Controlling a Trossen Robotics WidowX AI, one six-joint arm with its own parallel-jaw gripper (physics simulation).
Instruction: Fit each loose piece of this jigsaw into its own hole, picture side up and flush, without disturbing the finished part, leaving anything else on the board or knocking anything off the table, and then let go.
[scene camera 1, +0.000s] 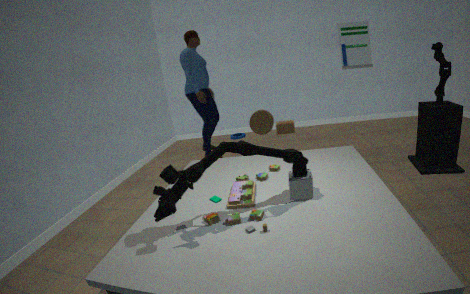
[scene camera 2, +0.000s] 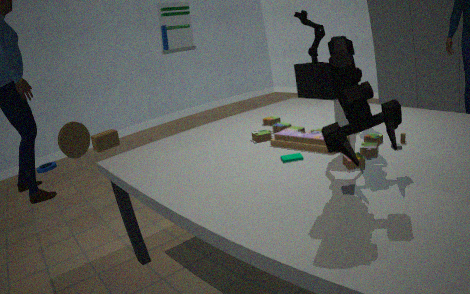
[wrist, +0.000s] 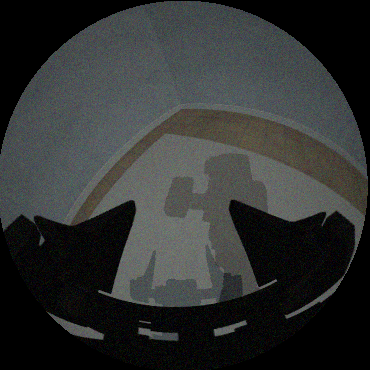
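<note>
The jigsaw board (scene camera 1: 240, 206) (scene camera 2: 300, 146) lies mid-table, with purple and green picture pieces in it. Three loose thick pieces lie on one side: a red-yellow one (scene camera 1: 211, 218) (scene camera 2: 353, 161), a green one (scene camera 1: 233, 218) (scene camera 2: 369, 150) and another green one (scene camera 1: 256, 214) (scene camera 2: 373, 138). Three more lie on the other side: a green one (scene camera 1: 242, 177) (scene camera 2: 261, 135), a blue-green one (scene camera 1: 262, 176) (scene camera 2: 281, 127) and an orange-green one (scene camera 1: 274, 167) (scene camera 2: 271, 121). Their coloured faces seem up. My gripper (scene camera 1: 161, 212) (scene camera 2: 378, 157) (wrist: 182, 205) is open and empty, above the table, beyond the red-yellow piece.
A flat green tile (scene camera 1: 215, 199) (scene camera 2: 292, 158) lies beside the board. A small grey block (scene camera 1: 250, 229) and a small brown upright peg (scene camera 1: 265, 228) (scene camera 2: 403, 138) stand near the loose pieces. The arm's base (scene camera 1: 301, 187) stands on the table (scene camera 1: 350, 240) (scene camera 2: 225, 190) (wrist: 165, 155).
</note>
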